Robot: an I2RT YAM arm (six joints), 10 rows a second.
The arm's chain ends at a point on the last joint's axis. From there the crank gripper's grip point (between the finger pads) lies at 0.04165 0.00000 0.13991 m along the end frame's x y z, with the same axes.
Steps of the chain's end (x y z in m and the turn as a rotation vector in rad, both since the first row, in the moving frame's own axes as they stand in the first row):
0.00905 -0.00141 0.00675 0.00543 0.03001 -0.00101
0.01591 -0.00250 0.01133 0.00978 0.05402 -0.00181
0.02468 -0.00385 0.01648 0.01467 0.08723 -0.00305
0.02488 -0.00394 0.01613 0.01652 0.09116 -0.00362
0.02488 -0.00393 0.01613 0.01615 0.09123 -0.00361
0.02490 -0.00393 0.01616 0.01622 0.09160 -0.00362
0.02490 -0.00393 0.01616 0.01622 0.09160 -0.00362
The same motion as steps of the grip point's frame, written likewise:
0.01323 -0.00221 0.00544 0.00543 0.03001 -0.00101
0.02340 -0.00394 0.00887 0.00978 0.05402 -0.00181
0.03671 -0.00602 0.01230 0.01467 0.08723 -0.00305
0.03744 -0.00639 0.01174 0.01652 0.09116 -0.00362
0.03745 -0.00633 0.01173 0.01615 0.09123 -0.00361
0.03752 -0.00634 0.01174 0.01622 0.09160 -0.00362
0.03752 -0.00634 0.01174 0.01622 0.09160 -0.00362

